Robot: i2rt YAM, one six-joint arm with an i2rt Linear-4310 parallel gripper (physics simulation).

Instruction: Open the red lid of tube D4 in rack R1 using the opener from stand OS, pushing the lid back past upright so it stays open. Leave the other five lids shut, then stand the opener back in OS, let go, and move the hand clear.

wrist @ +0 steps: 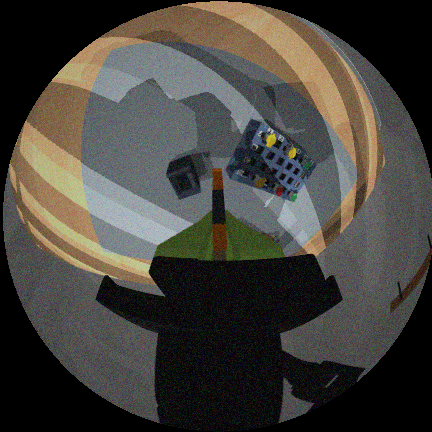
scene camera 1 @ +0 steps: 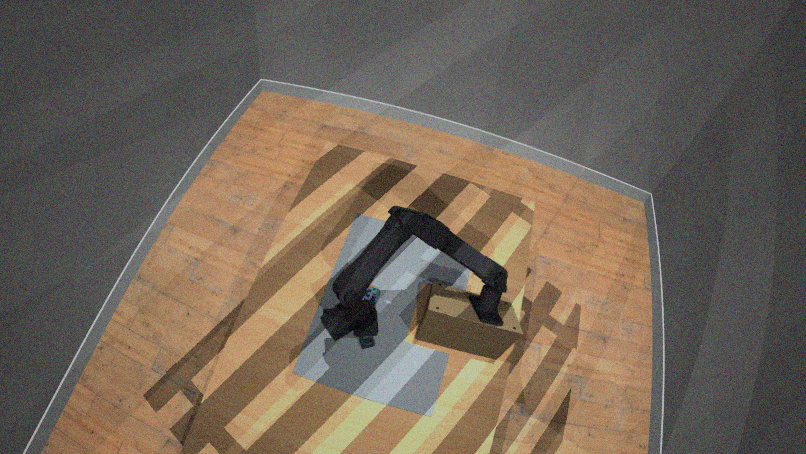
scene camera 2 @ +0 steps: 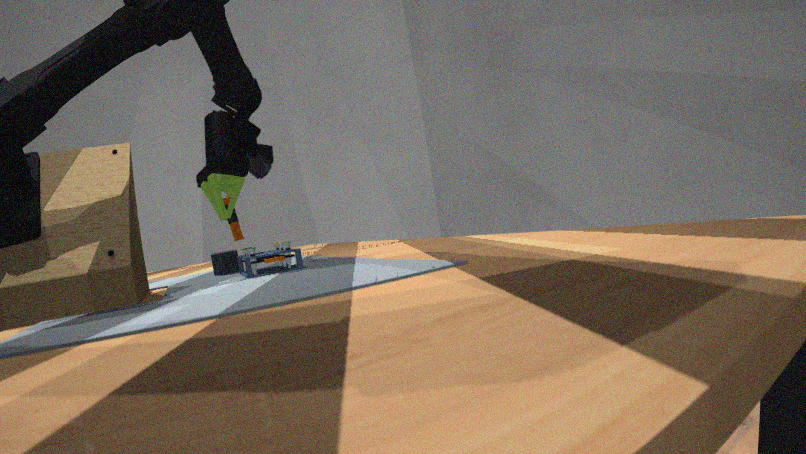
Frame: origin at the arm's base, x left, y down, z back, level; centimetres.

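Seen in the pictures: gripper, fingertip midpoint: (wrist: 218, 215) (scene camera 2: 225, 219); arm's base, link origin: (scene camera 1: 484, 311) (scene camera 2: 16, 198).
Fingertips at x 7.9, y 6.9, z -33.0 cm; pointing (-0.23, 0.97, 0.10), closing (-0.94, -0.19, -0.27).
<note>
Offsets run from my fingertips to a thing's top centre. Level surfaces: height alone.
My gripper (scene camera 2: 225, 213) (wrist: 218, 215), with green fingers, is shut on the opener @[dx +0.4, dy -3.9, dz -1.4 cm] (scene camera 2: 235, 231) (wrist: 217, 189), an orange and dark stick pointing down. It hangs in the air above and a little left of the blue rack R1 @[dx -10.1, dy +5.5, dz -3.7 cm] (scene camera 2: 295, 256) (wrist: 240, 165); a bit of the rack (scene camera 1: 371, 295) shows under the arm from above. The dark stand OS @[dx +3.0, dy +5.7, dz +0.6 cm] (scene camera 2: 224, 262) (wrist: 184, 177) is empty, left of the rack. In the wrist view the red lid of D4 @[dx -10.3, dy +5.5, dz -0.7 cm] (wrist: 279, 191) sits in the rack's near row between a yellow lid @[dx -6.4, dy +5.5, dz -1.3 cm] (wrist: 259, 182) and a green lid @[dx -14.1, dy +5.5, dz -0.2 cm] (wrist: 294, 196). The opener's tip is apart from the rack.
Rack and stand rest on a grey mat @[dy +9.7 cm] (scene camera 1: 393, 376) (scene camera 2: 320, 278) (wrist: 132, 132) on the wooden floor. The arm's base stands on a wooden box (scene camera 1: 462, 331) (scene camera 2: 116, 220) beside the mat. Two more yellow lids (wrist: 271, 139) (wrist: 292, 152) and a green lid @[dx -13.0, dy +5.5, dz -6.2 cm] (wrist: 307, 164) sit in the far rows.
</note>
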